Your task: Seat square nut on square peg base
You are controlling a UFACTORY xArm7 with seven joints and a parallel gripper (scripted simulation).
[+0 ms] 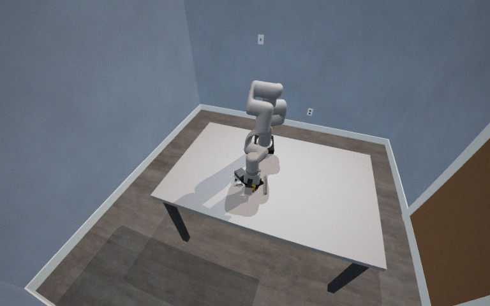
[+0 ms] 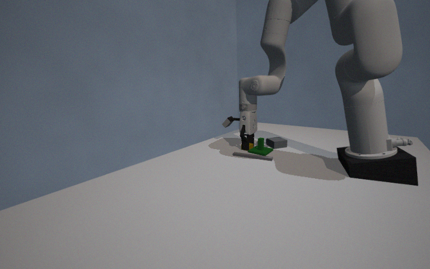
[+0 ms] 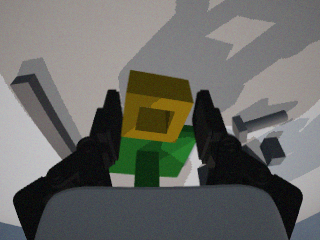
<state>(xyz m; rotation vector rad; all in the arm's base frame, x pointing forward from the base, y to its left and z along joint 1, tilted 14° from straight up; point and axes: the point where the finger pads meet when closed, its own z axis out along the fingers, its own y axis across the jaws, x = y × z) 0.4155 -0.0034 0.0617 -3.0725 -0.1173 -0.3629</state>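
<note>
Right now my hand is 60 mm past the green base. Round my hand: bolt 80 mm to the right, 20 mm below, 10 mm behind; grey block 100 mm to the right, 100 mm behind, 10 mm below; long grey bar 90 mm to the left, 60 mm behind, 20 mm below.
</note>
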